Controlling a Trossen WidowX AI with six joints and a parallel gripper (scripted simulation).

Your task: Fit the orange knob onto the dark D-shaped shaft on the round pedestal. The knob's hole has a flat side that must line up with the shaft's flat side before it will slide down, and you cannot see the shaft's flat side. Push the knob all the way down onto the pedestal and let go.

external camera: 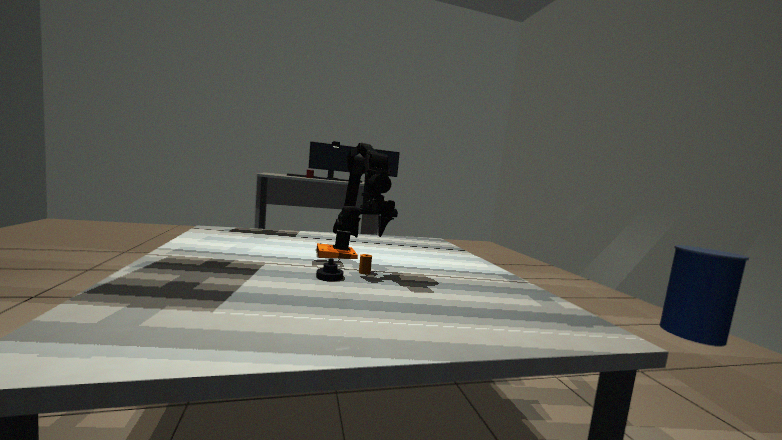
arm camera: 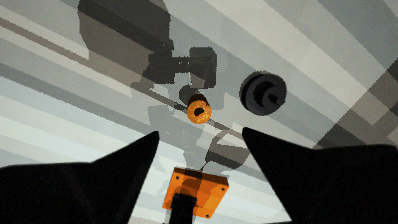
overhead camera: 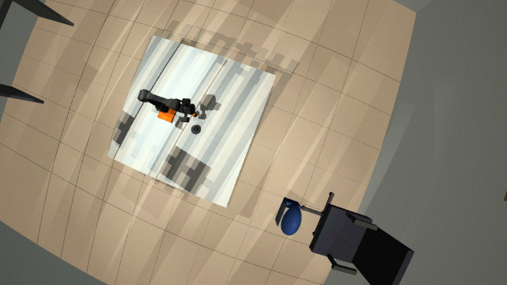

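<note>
My gripper tip is now 90 mm above the orange knob. Also, from my gripper tip: round dark pedestal 120 mm to the right, 90 mm below, 60 mm ahead.
</note>
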